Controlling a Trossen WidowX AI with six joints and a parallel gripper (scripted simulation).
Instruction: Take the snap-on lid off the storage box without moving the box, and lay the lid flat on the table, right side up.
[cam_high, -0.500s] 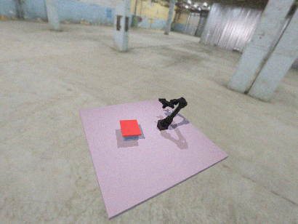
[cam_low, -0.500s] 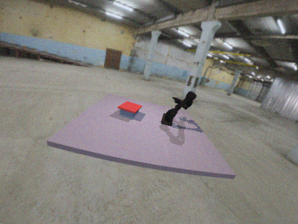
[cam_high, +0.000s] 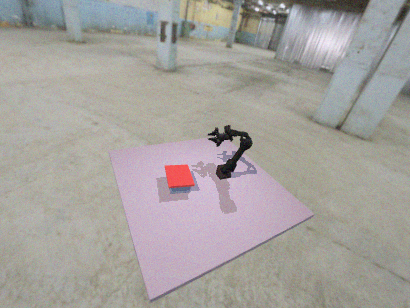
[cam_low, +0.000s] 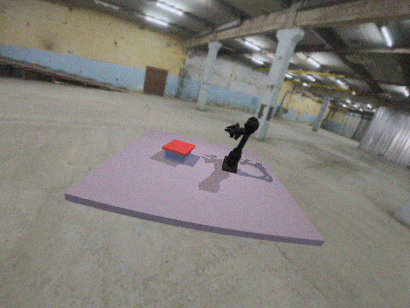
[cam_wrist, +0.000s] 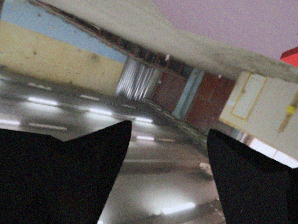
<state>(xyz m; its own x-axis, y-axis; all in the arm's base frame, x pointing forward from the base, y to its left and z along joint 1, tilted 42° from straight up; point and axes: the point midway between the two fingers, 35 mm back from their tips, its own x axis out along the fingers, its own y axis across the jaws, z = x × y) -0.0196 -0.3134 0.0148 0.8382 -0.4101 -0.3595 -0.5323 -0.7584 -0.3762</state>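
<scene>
My gripper tip is now 370 mm short of the lid, 180 mm above it and 160 mm to the right of it. From my gripper tip the other things lie so: blue-grey storage box (370 mm ahead, 230 mm below, 160 mm to the left).
</scene>
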